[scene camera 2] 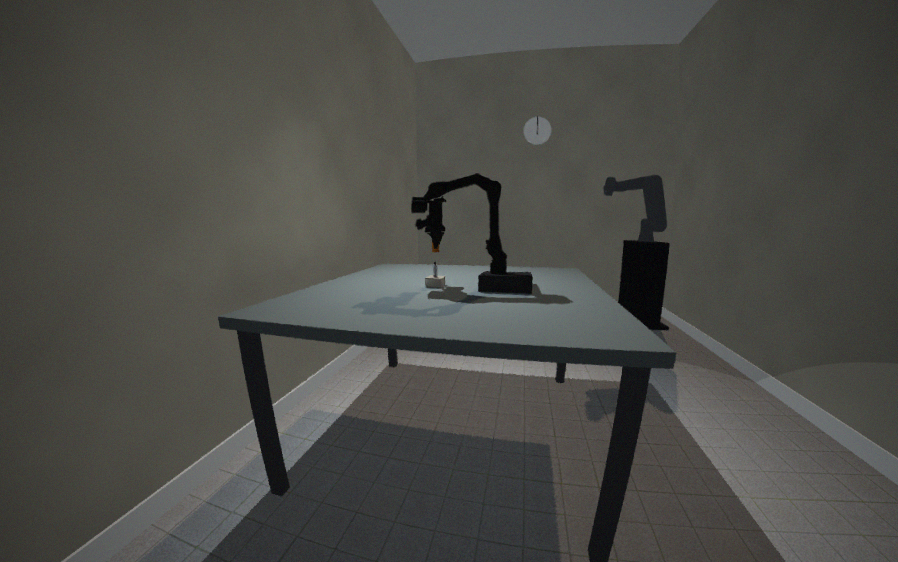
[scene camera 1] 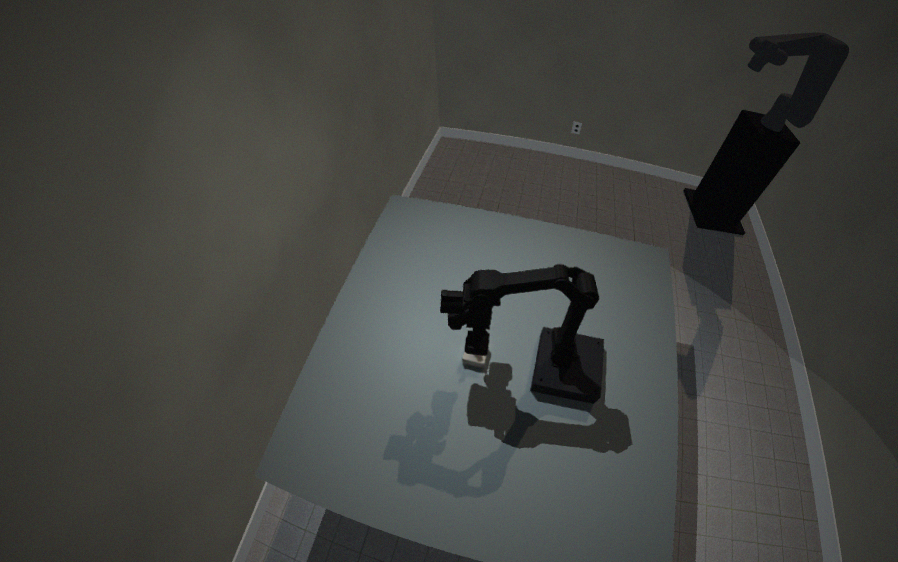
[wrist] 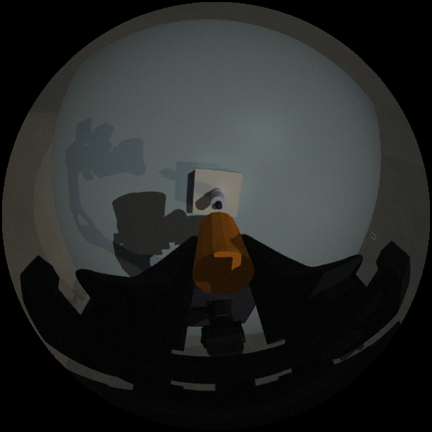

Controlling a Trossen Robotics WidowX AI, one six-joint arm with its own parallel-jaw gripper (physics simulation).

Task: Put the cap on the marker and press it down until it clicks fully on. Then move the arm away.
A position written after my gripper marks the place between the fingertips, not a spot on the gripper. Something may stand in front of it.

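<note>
From scene camera 1 I can see my gripper [scene camera 1: 479, 335]. The wrist view's got a whitish block [wrist: 205, 179] in it, and my gripper [wrist: 218, 240] shows there too.
</note>
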